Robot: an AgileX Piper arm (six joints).
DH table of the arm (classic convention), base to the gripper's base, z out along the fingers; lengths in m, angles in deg. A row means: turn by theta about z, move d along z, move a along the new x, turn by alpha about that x. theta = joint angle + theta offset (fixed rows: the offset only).
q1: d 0.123  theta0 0  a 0  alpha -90
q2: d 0  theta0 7.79  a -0.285  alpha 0
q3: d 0  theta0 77.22  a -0.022  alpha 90
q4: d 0.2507  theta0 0  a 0  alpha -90
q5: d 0  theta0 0  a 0  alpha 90
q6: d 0.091  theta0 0  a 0  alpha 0
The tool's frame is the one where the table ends.
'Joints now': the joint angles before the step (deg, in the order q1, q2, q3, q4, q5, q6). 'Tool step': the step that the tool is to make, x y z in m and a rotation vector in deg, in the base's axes. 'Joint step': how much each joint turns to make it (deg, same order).
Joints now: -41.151, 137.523, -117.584, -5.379, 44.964, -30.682
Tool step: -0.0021, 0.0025, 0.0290, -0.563, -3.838, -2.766
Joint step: -0.003, -3.181, 0.019, 0.483, 0.098, 3.113
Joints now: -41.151, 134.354, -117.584, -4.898, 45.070, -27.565
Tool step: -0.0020, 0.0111, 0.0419, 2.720, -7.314, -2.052
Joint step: -0.001, -4.725, -0.027, 6.252, 1.055, 1.217
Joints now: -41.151, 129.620, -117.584, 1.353, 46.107, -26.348
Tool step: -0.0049, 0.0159, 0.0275, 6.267, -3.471, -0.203
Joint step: -0.002, -3.541, -0.011, 7.010, 5.074, -0.017
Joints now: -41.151, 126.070, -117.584, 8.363, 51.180, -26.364
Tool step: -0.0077, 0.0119, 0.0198, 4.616, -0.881, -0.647
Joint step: -0.101, -2.756, 0.073, 3.147, 4.915, 1.564
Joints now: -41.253, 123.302, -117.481, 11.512, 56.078, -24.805
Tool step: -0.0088, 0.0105, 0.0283, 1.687, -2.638, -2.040
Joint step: 0.001, -3.539, -0.017, 1.291, 2.184, 3.105
